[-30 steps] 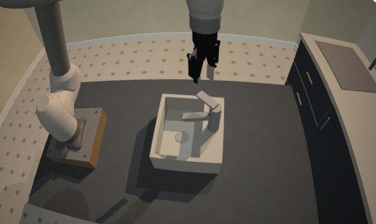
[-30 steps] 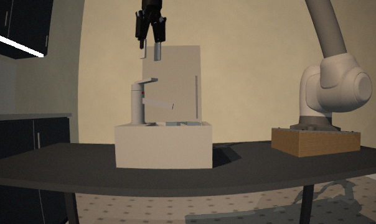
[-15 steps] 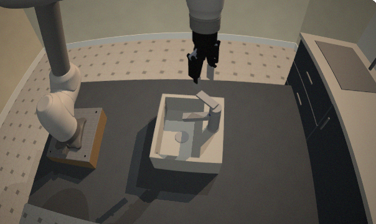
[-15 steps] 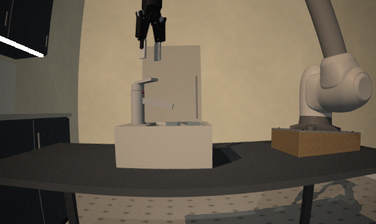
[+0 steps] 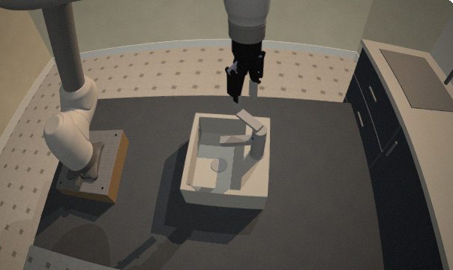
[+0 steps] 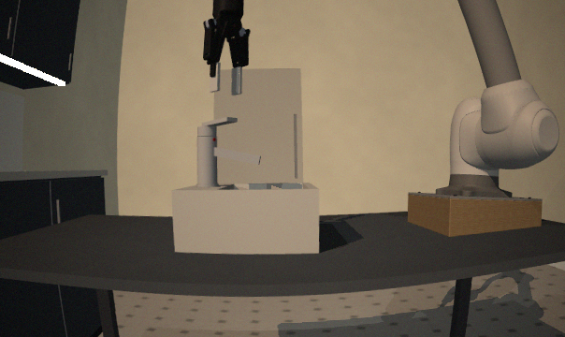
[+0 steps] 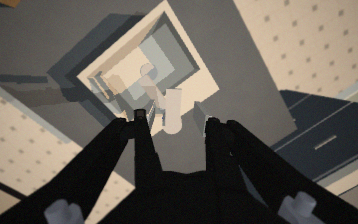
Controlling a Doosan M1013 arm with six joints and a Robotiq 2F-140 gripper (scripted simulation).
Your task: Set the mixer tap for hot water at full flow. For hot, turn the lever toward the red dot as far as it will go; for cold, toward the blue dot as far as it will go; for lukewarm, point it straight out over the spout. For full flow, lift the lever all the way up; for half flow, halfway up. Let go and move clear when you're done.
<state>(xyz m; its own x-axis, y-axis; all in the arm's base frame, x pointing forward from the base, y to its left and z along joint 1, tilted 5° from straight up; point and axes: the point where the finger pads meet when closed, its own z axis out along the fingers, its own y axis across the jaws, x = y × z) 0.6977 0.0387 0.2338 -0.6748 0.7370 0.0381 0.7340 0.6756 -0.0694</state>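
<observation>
The lever lies 1 cm ahead of my hand, 2 cm to the right of it and 10 cm below it. The rest, counted from my hand: white sink (7 cm behind, 3 cm to the right, 33 cm below).
</observation>
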